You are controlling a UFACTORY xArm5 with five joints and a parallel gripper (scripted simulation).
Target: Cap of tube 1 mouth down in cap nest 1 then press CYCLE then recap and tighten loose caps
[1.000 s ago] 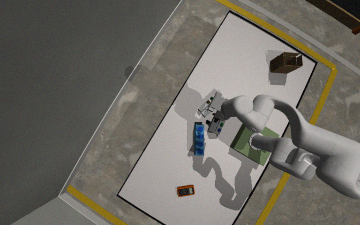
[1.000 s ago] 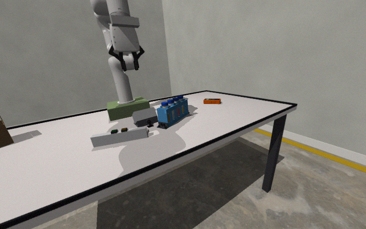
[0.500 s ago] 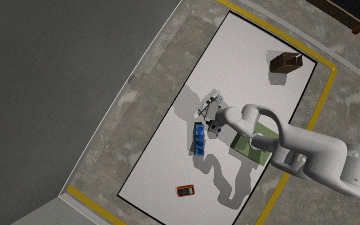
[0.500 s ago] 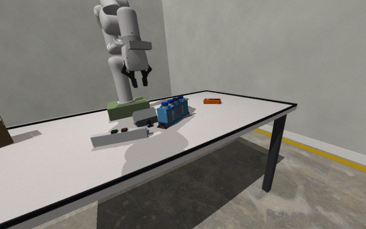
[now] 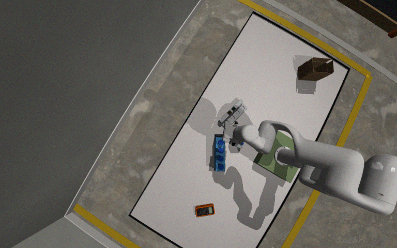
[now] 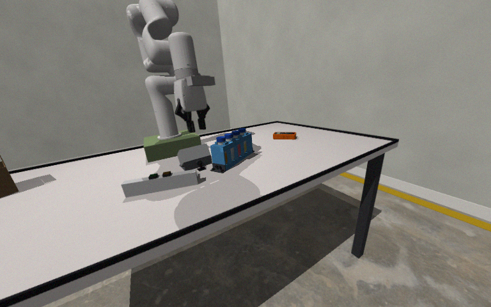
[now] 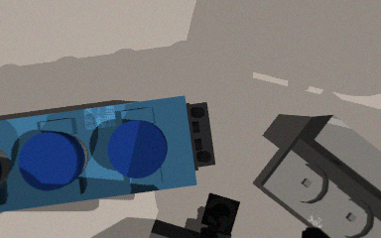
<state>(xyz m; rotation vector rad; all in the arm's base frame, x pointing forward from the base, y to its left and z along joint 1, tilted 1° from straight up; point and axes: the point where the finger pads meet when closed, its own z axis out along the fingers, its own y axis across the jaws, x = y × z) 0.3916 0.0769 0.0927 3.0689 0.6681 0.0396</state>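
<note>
Now: the blue cap 210 mm to the left of my hand, 60 mm below it and 60 mm behind it. The rest, counted from my hand: green key: 110 mm below, 110 mm behind, 40 mm to the right; grey key housing: 120 mm below, 90 mm behind, 20 mm to the right; blue key: 110 mm below, 110 mm behind.
</note>
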